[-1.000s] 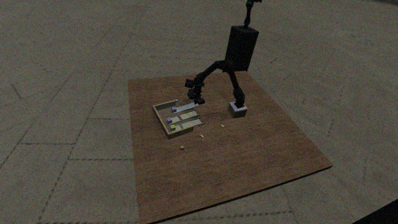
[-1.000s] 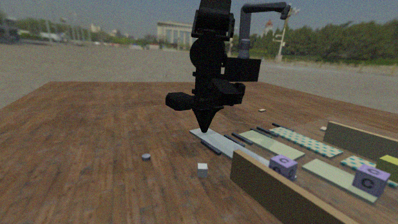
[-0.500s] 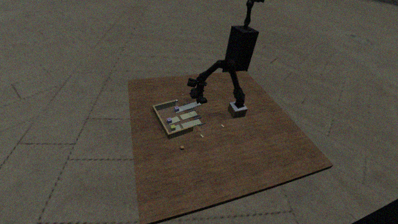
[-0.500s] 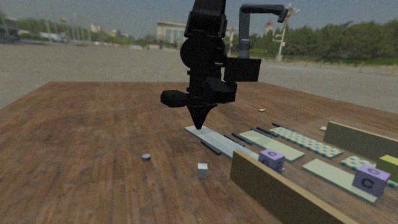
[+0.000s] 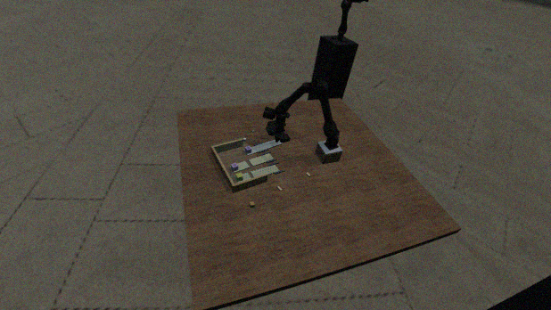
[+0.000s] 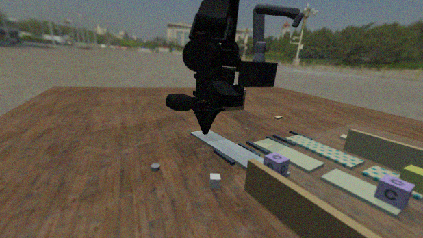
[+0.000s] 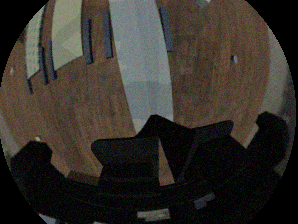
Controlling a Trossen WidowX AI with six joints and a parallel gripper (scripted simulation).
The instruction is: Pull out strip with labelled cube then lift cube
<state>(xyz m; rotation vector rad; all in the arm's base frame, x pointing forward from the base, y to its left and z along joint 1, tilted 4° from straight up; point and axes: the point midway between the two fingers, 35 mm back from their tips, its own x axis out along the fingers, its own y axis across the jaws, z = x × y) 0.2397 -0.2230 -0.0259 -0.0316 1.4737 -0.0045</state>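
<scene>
Now: gripper tip 18 cm short of the cube and 9 cm to the left of it. Round my gripper tip: disc (15 cm to the right, 9 cm ahead).
</scene>
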